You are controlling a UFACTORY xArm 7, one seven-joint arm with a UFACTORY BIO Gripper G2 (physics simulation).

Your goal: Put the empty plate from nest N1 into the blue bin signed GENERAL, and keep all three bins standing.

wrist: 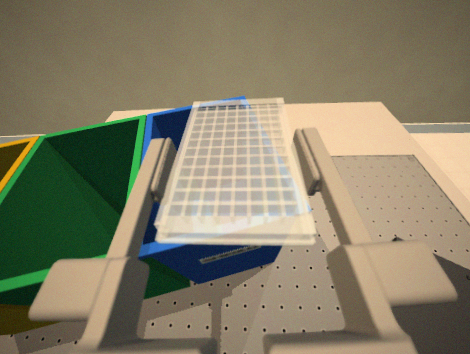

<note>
In view: my gripper (pixel 233 141), a clear plate (pixel 236 180), a blue bin (pixel 200 263) and a green bin (pixel 71 189).
</note>
